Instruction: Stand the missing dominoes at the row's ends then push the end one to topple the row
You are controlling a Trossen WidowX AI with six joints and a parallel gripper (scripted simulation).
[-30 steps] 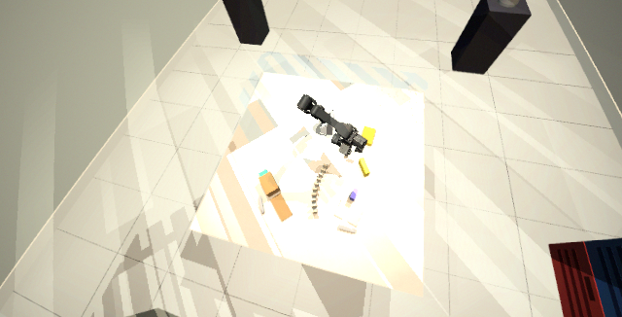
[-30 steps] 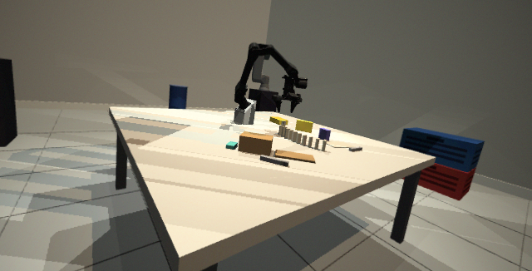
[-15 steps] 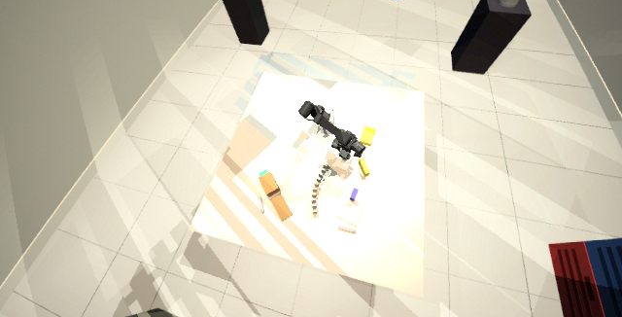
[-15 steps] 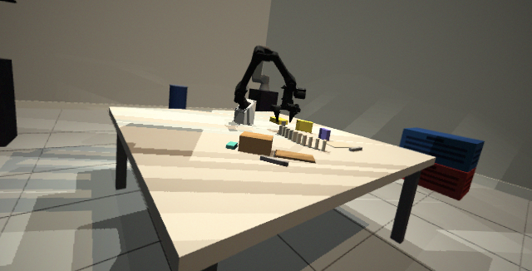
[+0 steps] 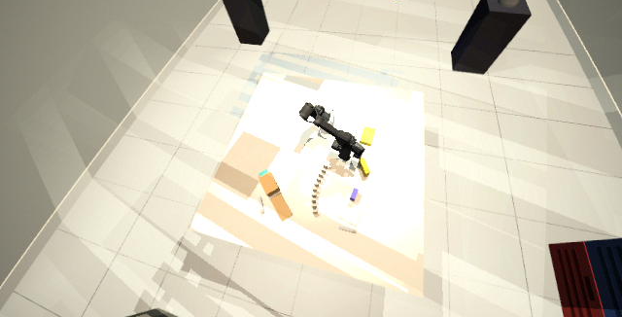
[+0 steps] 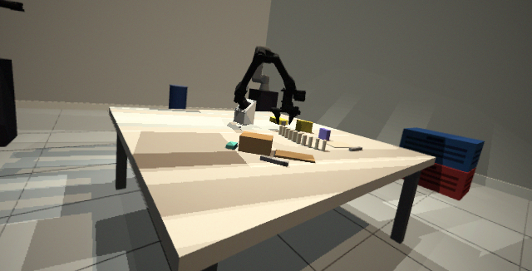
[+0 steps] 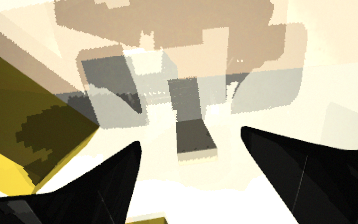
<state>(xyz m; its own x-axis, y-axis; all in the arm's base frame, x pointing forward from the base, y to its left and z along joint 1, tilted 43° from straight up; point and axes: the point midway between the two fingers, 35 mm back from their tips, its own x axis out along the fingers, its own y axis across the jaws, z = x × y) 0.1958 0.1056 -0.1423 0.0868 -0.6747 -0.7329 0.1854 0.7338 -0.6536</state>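
Right now the yellow block is 60 mm ahead of my gripper tip and 120 mm to the left of it. Also, from my gripper tip: flat board 410 mm ahead, 310 mm to the right, 20 mm below; pale flat tile 350 mm ahead, 80 mm to the left, 20 mm below; purple cube 240 mm ahead, 90 mm to the left.
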